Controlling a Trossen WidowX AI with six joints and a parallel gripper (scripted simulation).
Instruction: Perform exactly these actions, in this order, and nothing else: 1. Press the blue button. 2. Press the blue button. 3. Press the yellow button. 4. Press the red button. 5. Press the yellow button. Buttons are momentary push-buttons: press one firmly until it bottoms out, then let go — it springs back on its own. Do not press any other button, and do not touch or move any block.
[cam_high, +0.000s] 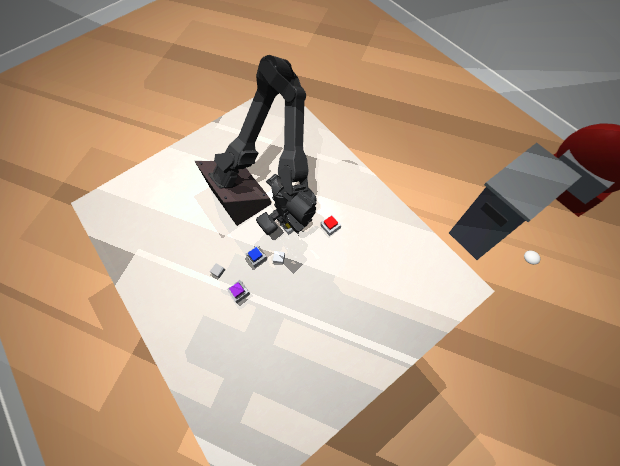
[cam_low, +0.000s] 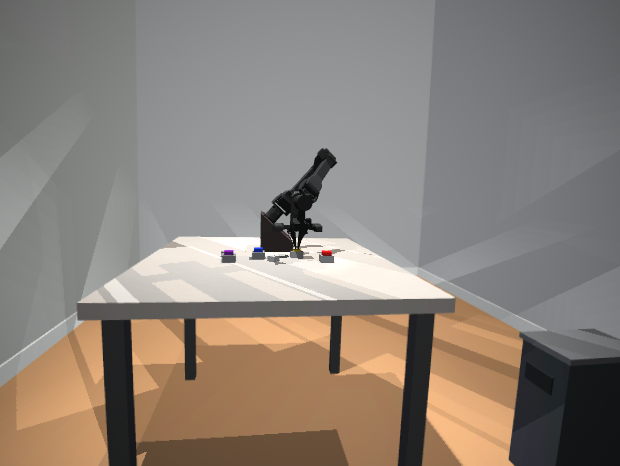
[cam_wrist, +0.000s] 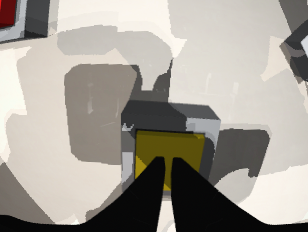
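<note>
The yellow button is 1 cm below my gripper tip. Round my gripper tip: white block 10 cm to the right, 7 cm ahead, 2 cm below; blue button 15 cm to the right, 2 cm ahead; red button 10 cm to the left, 9 cm ahead.
</note>
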